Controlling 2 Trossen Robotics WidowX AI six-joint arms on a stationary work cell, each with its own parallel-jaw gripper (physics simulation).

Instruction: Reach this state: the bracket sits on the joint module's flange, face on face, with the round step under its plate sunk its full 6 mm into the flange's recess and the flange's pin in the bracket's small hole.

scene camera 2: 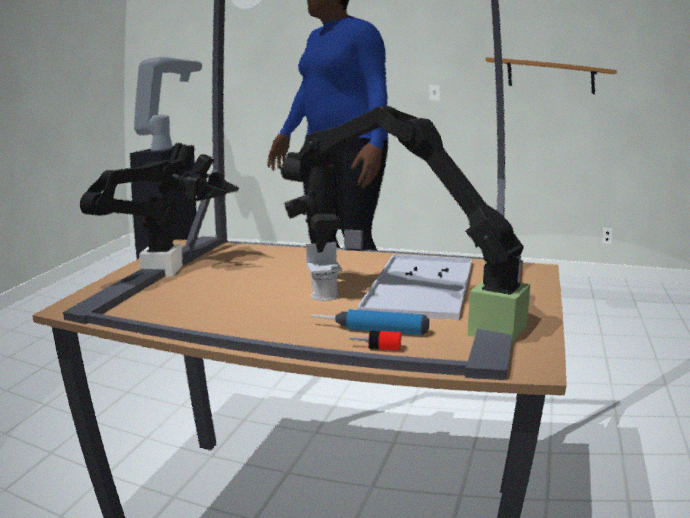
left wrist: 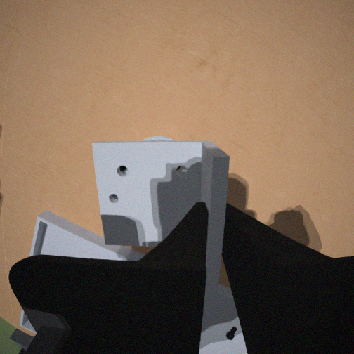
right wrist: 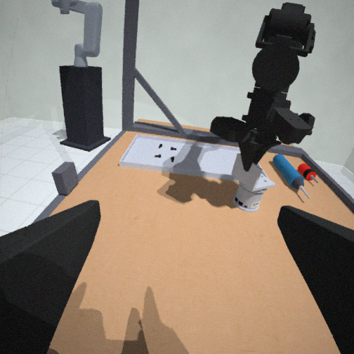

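The light grey L-shaped bracket is over the joint module, which stands upright on the table. My left gripper is shut on the bracket's upright wall from above. The bracket's plate lies across the module's top; in the right wrist view it sticks out to one side. Small holes show in the plate in the left wrist view. The step, recess and pin are hidden, so I cannot tell whether the faces meet. My right gripper is open and empty, high at the picture's left.
A shallow tray with several black screws lies right of the module in the scene view. A blue screwdriver and a red-black one lie nearer the front rail. A person stands behind the table.
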